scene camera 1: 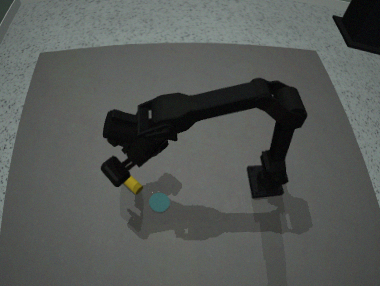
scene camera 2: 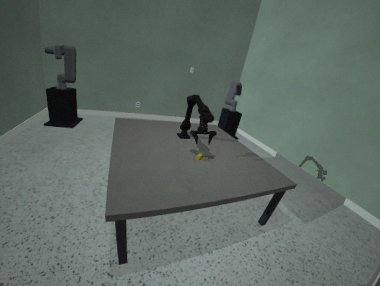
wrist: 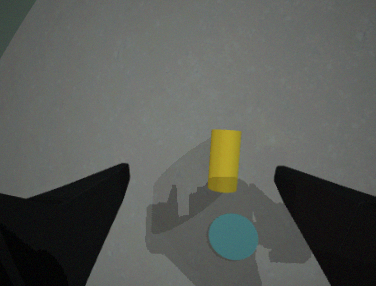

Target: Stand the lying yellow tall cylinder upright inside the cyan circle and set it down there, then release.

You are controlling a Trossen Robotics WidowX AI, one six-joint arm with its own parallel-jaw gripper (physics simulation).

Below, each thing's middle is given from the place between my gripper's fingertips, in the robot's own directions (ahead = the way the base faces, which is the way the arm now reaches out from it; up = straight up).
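Scene:
The yellow cylinder (wrist: pixel 225 144) is there, and my gripper is 100 mm above it. Then I consider the cyan circle (wrist: pixel 233 236), which is 120 mm below my gripper, 50 mm to the left of it and 90 mm behind it. Going by their middles, of the things named here the yellow cylinder is the nearest to my gripper.

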